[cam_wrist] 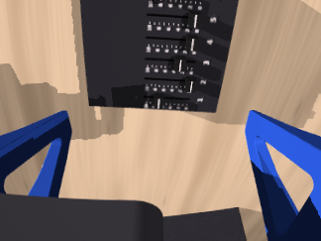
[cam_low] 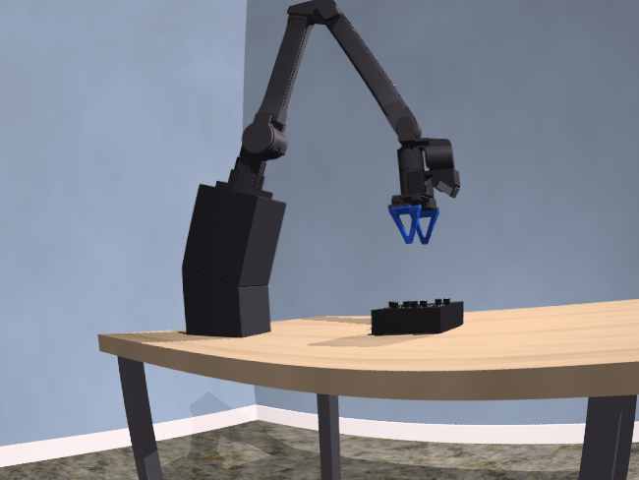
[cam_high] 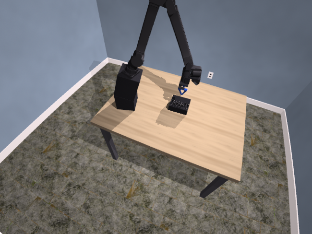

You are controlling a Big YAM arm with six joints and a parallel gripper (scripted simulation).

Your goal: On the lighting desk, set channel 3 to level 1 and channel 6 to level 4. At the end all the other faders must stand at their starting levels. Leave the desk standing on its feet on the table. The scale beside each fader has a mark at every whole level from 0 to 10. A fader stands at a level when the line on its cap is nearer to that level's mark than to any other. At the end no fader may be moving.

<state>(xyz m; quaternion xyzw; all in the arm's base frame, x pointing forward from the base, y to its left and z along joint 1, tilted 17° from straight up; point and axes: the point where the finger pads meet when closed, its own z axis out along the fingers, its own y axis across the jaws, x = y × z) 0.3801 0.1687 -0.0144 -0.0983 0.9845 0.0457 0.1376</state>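
My gripper is now 130 mm above the channel 3 fader cap, 20 mm to the left of it and 20 mm past it. Also, from my hand: channel 5 fader cap (130 mm below, 30 mm to the right, 30 mm ahead); channel 4 fader cap (130 mm below, 30 mm to the right, 10 mm ahead); channel 6 fader cap (130 mm below, 50 mm ahead, 10 mm to the left).
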